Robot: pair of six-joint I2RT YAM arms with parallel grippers.
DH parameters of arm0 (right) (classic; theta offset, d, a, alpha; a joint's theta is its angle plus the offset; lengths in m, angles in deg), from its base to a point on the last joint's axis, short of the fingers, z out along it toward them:
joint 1: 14.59 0.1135 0.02 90
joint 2: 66.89 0 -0.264 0
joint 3: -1.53 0 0.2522 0
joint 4: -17.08 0 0.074 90
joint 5: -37.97 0 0 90
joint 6: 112.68 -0.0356 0 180
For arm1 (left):
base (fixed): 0 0 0 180
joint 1: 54.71 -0.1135 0.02 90
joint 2: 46.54 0 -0.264 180
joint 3: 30.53 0 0.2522 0
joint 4: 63.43 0 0.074 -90
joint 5: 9.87 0 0 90
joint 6: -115.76 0.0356 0 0
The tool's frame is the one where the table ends.
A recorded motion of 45 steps. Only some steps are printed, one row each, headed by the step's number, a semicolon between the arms.
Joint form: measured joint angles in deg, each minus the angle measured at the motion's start. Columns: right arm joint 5, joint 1, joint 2, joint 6, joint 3, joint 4; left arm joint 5, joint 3, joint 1, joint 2, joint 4, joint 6.
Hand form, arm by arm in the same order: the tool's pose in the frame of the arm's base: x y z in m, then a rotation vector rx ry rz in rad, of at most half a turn. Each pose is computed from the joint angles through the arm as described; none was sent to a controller.
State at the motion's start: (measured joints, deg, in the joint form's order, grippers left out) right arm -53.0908 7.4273 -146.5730 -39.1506 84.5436 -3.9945; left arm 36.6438 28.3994 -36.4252 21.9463 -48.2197 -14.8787
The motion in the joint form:
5: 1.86 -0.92 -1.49 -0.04 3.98 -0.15; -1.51 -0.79 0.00 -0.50 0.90 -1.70
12: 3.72 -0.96 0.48 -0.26 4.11 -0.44; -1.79 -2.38 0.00 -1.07 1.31 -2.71
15: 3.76 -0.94 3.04 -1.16 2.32 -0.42; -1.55 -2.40 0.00 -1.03 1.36 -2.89
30: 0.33 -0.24 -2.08 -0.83 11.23 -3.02; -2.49 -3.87 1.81 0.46 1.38 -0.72
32: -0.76 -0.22 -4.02 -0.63 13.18 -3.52; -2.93 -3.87 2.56 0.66 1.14 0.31
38: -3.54 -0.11 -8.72 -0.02 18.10 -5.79; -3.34 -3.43 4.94 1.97 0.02 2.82
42: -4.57 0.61 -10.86 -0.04 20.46 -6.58; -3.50 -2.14 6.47 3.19 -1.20 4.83
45: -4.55 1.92 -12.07 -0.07 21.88 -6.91; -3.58 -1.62 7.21 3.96 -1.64 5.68
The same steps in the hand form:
5: 0.3137 0.1205 0.3708 -0.0647 1.8619 0.4451; 0.2467 -0.1080 0.3259 0.3689 1.6270 -1.3943
12: 0.3056 0.1159 0.3818 -0.0356 1.8280 0.4257; 0.2436 -0.1071 0.3195 0.3553 1.6449 -1.4120
15: 0.2947 0.1118 0.3842 -0.0205 1.8156 0.4399; 0.2438 -0.1071 0.3193 0.3488 1.6460 -1.4116
30: 0.3116 0.1250 0.4072 -0.0797 1.7994 0.5020; 0.2435 -0.1163 0.3040 0.3996 1.6845 -1.4242
32: 0.3194 0.1289 0.4075 -0.0975 1.8087 0.5146; 0.2423 -0.1199 0.3027 0.4294 1.6851 -1.4269
38: 0.3374 0.1388 0.4061 -0.1453 1.8456 0.5443; 0.2413 -0.1318 0.2977 0.4946 1.7007 -1.4346
42: 0.3440 0.1472 0.4061 -0.1699 1.8565 0.5675; 0.2425 -0.1405 0.2978 0.5420 1.7036 -1.4331
45: 0.3454 0.1571 0.4067 -0.1907 1.8589 0.5829; 0.2434 -0.1449 0.2967 0.5627 1.7081 -1.4342

